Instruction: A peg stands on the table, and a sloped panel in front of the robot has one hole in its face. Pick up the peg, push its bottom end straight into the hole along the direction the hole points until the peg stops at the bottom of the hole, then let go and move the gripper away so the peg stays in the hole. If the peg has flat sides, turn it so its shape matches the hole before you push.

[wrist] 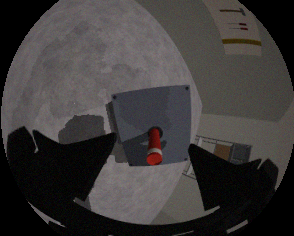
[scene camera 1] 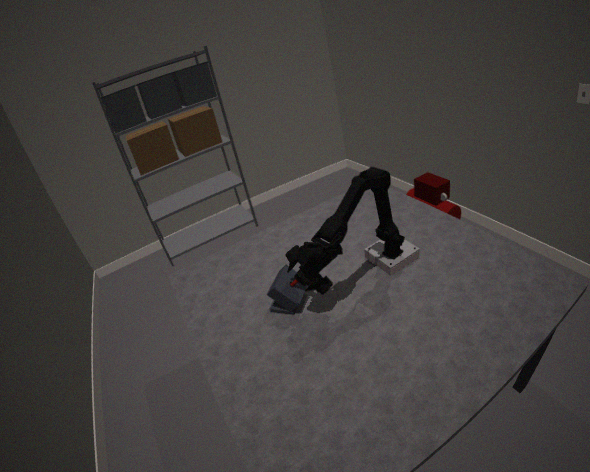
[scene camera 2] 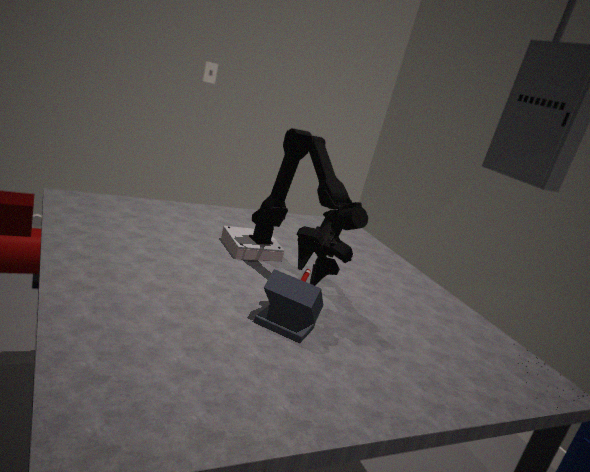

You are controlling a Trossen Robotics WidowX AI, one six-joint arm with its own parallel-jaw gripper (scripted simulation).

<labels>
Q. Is my gripper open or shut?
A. Open.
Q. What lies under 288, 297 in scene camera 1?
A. A panel block.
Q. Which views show my gripper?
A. The wrist view, scene camera 1 and scene camera 2: all of them.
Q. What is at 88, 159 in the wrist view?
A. My gripper.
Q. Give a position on a panel block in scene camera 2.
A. At 300, 298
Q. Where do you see a panel block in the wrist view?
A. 169, 107
</labels>
